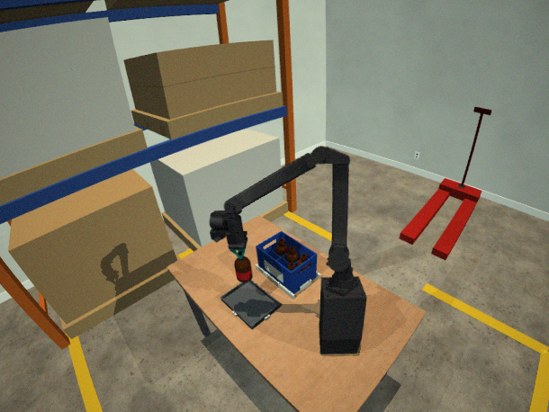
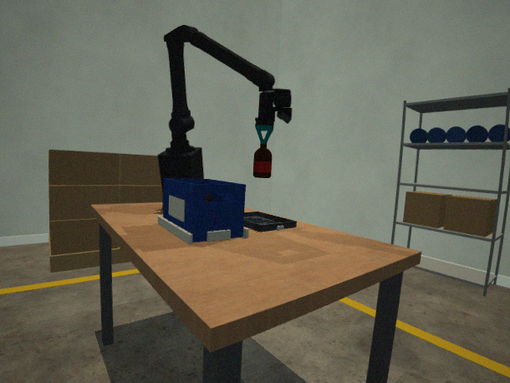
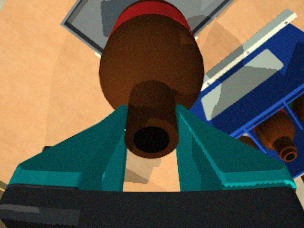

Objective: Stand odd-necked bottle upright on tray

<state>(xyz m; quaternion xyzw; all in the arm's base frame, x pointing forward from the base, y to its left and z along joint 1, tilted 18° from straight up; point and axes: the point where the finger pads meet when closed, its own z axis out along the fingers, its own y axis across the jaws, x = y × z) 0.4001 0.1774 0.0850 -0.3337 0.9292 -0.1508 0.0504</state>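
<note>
My gripper is now 60 mm above the bottle. The rest, counted from my hand: crate (280 mm to the right, 250 mm below, 10 mm behind); then dark tray (320 mm below).
</note>
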